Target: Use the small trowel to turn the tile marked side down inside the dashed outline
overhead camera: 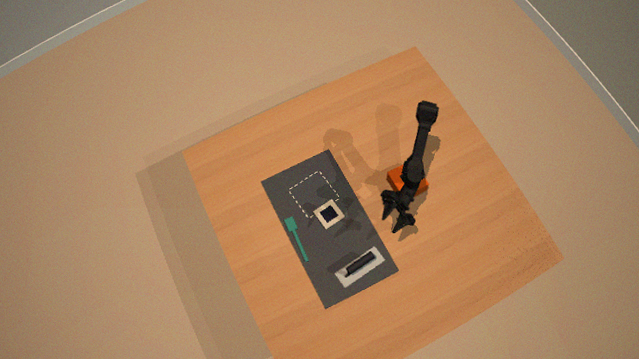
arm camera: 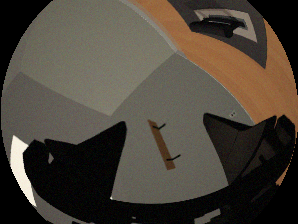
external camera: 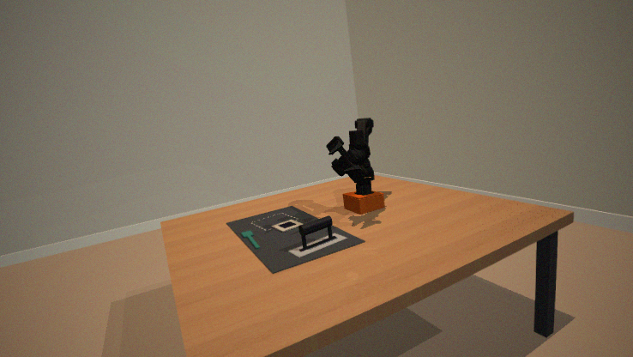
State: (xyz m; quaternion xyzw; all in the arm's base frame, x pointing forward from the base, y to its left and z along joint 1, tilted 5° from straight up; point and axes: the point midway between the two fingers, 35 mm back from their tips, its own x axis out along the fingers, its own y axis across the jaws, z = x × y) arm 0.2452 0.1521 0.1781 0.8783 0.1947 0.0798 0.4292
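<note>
The grey trowel is 15 cm ahead of my gripper tip, 1 cm to the left of it and 23 cm below it. Round my gripper tip: tile 10 cm ahead, 25 cm to the right, 26 cm below; dark mat 13 cm ahead, 22 cm to the right, 29 cm below.
</note>
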